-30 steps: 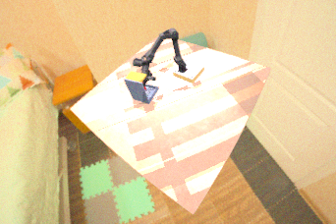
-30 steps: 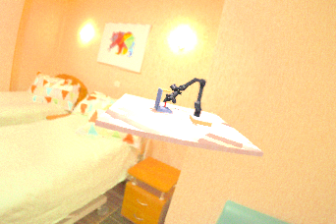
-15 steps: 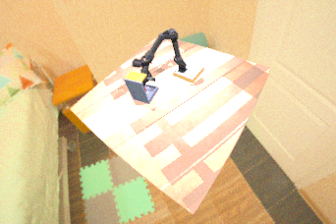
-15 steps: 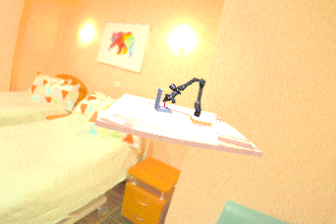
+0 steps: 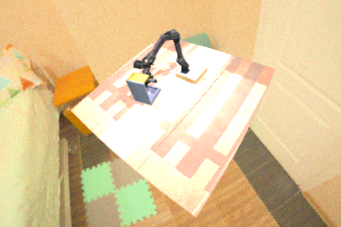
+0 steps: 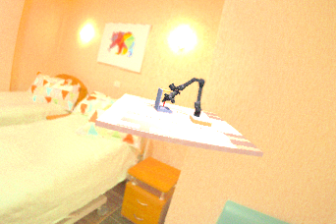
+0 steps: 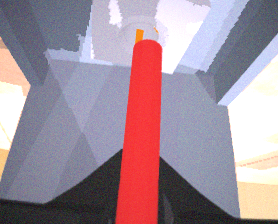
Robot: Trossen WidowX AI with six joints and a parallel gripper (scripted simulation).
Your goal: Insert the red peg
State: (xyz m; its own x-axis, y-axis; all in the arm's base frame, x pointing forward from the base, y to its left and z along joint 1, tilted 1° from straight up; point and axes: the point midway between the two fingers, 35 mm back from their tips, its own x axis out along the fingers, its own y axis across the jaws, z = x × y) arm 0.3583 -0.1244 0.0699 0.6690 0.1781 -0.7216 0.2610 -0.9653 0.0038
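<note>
The box wall lies 4 cm ahead of my gripper tip, 2 cm above it and 1 cm to the left of it. Also, from my gripper tip: red peg (3 cm behind, 1 cm to the right, 1 cm below); yellow roof (13 cm above, 1 cm to the right).
</note>
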